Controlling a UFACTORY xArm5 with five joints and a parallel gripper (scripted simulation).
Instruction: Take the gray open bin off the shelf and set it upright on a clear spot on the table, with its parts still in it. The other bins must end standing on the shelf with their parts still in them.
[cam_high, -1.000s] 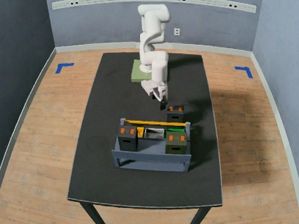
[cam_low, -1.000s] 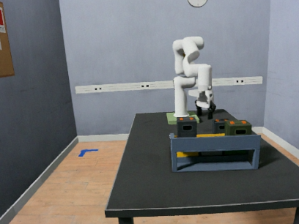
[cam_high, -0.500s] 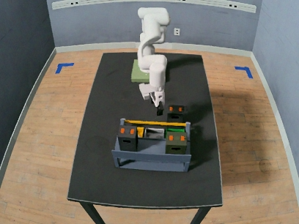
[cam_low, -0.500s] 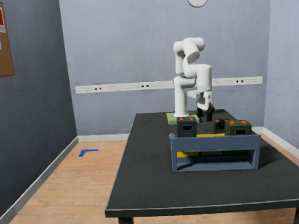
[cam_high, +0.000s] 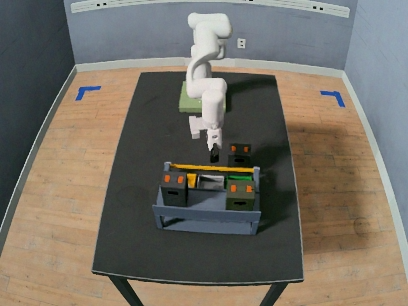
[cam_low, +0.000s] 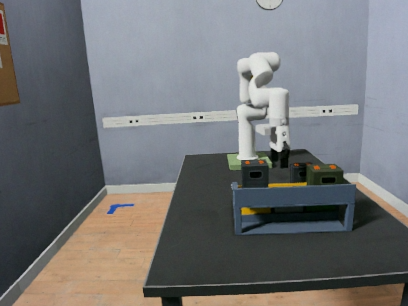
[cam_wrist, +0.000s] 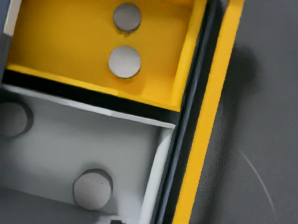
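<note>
Right now my hand is 10 cm above the yellow bar. Round my hand: blue-gray shelf 13 cm ahead, 9 cm below; green bin 12 cm below, 11 cm to the left, 10 cm ahead; gray open bin 12 cm below, 11 cm ahead.
</note>
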